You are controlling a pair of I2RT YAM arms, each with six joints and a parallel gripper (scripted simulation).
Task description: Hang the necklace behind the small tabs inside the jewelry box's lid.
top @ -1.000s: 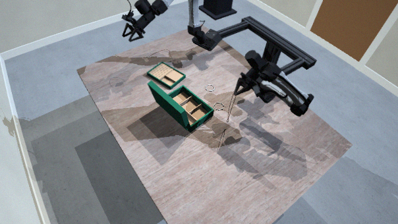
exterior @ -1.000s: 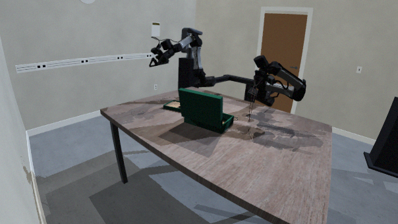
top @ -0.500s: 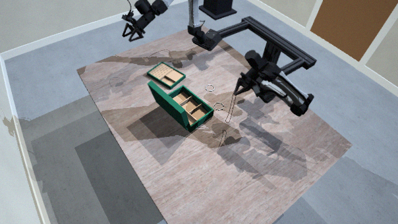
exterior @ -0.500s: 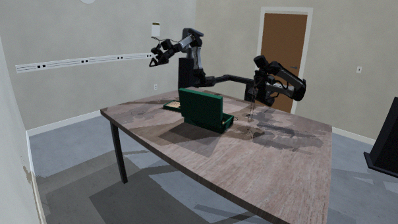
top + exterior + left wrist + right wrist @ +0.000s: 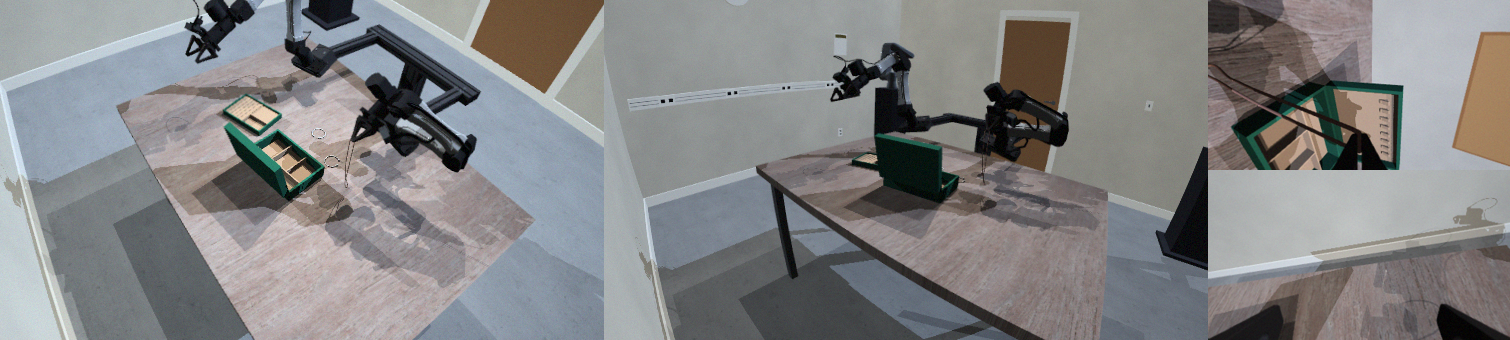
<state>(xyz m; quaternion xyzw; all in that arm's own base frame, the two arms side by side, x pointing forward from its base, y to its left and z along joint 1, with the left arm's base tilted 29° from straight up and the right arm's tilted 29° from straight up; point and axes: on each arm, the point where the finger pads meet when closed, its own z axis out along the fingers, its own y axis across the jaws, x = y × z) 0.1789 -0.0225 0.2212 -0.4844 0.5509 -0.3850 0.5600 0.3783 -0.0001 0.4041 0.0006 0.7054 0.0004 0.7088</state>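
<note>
Now: the green jewelry box 150 mm ahead of my left hand, 210 mm to the right of it and 160 mm below it. Also, from my left hand: green-rimmed tray: 60 mm ahead, 540 mm to the right, 270 mm below.
</note>
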